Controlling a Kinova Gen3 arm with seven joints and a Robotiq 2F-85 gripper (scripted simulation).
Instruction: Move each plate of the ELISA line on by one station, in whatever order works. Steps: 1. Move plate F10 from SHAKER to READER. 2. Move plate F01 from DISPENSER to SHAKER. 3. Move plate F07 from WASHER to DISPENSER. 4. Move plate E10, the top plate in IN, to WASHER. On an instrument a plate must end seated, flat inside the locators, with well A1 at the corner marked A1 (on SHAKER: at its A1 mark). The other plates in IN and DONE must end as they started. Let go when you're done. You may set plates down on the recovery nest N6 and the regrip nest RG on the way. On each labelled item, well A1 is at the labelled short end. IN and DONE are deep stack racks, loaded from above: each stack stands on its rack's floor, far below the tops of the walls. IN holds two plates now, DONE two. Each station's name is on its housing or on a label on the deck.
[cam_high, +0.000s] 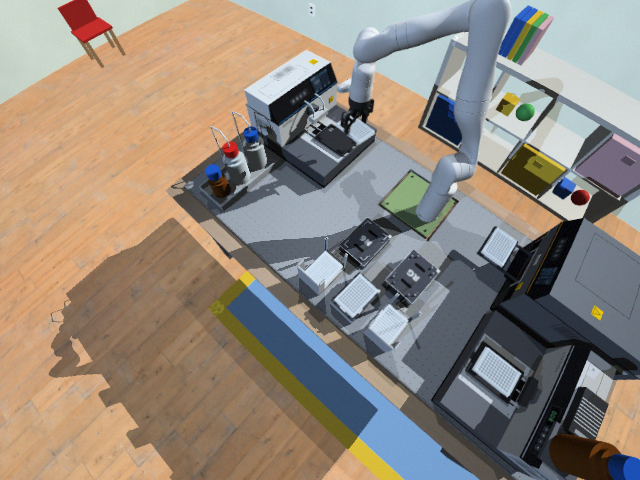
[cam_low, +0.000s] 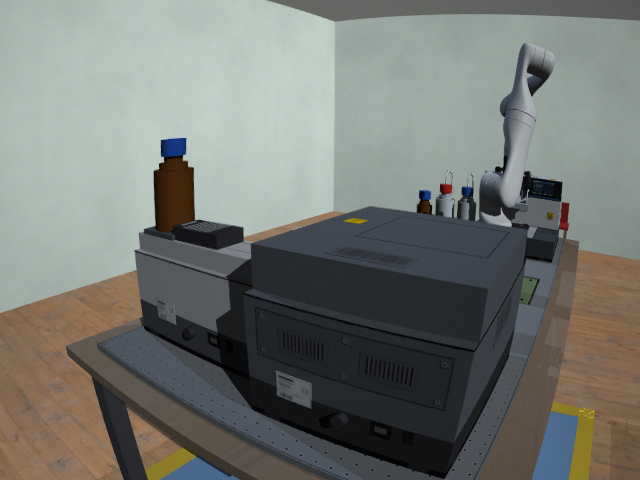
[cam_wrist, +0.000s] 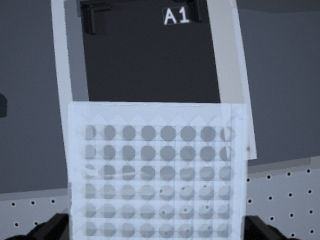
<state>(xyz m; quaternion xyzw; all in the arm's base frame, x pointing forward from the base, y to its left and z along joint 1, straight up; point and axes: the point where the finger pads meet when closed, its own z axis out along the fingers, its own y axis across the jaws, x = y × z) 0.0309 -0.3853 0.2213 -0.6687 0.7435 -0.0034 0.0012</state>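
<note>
Right now the A1 mark is 30 mm behind my hand, 140 mm to the right of it and 130 mm below it. Also, from my hand: washer 340 mm to the right, 120 mm below; tall brown bottle 450 mm ahead, 1050 mm to the left, 70 mm above.
</note>
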